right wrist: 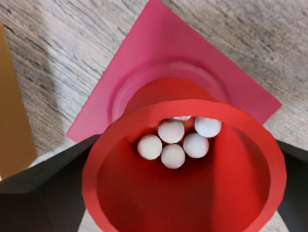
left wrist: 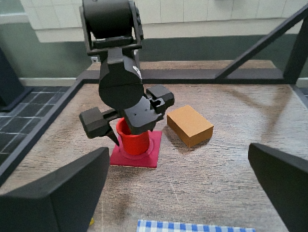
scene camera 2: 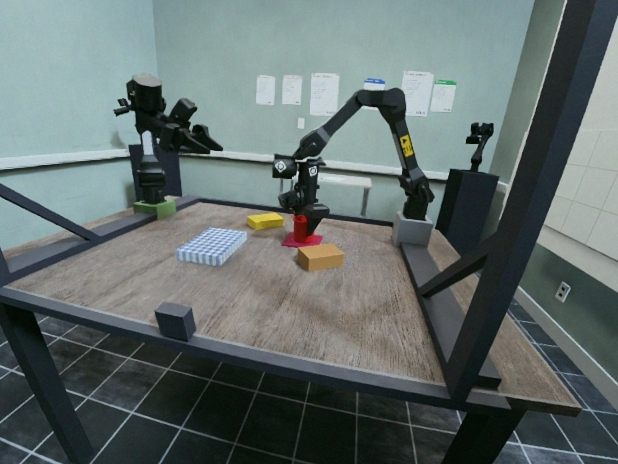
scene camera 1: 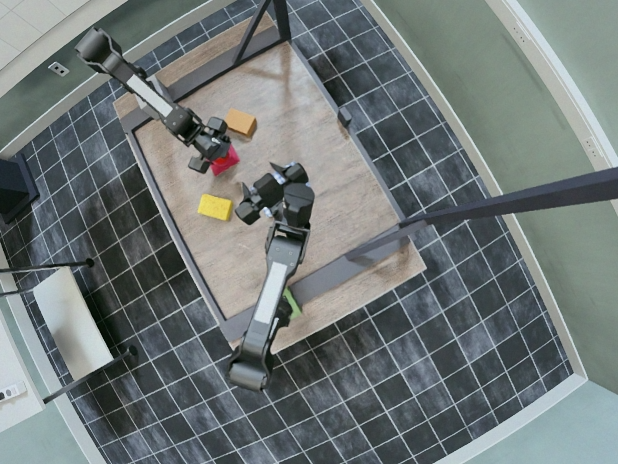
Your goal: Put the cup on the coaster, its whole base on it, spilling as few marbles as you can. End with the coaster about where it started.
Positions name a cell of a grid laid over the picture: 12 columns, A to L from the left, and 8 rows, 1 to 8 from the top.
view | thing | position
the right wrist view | my right gripper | G5
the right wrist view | red cup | J7
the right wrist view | crimson coaster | G2
